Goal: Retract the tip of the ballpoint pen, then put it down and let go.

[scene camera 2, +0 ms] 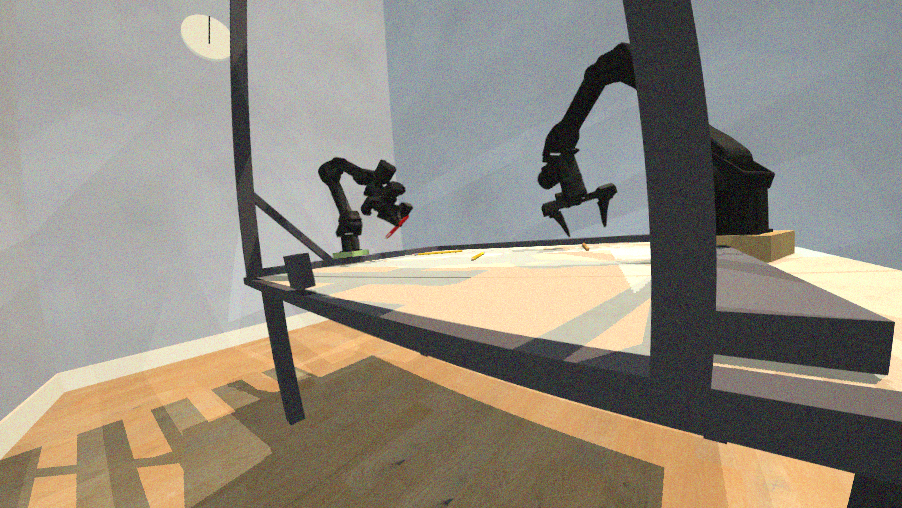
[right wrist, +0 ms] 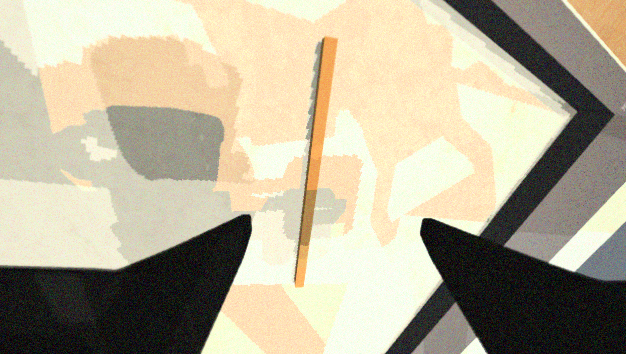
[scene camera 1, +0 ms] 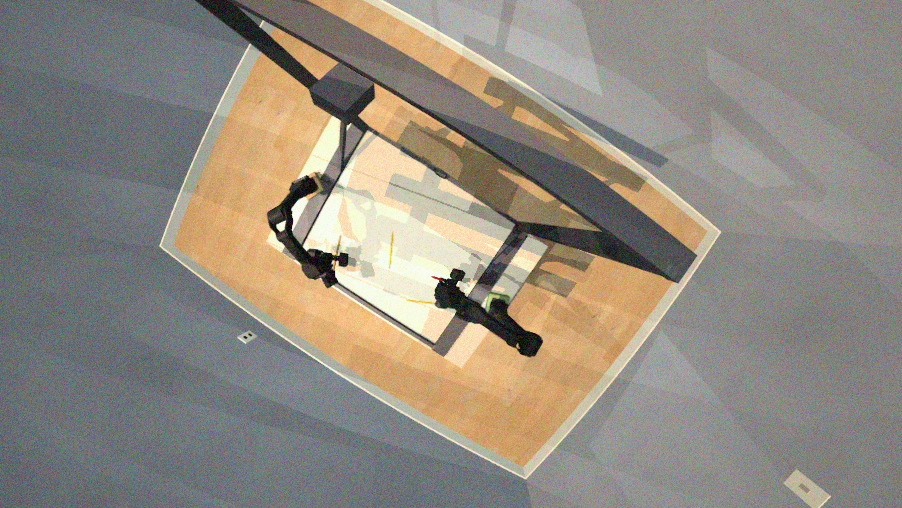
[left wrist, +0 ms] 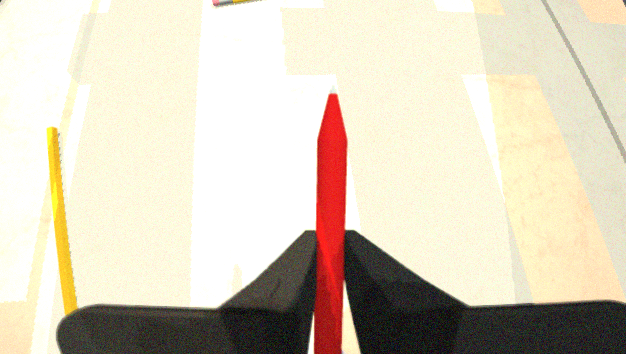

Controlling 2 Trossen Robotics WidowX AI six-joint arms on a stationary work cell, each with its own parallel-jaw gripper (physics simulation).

Labels:
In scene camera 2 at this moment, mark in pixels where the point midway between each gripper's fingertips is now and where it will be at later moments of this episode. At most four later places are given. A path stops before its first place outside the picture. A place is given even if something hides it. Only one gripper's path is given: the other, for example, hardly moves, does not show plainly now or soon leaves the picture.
My left gripper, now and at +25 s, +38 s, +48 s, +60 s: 399, 226; 405, 213; 421, 198; 429, 198; 433, 226

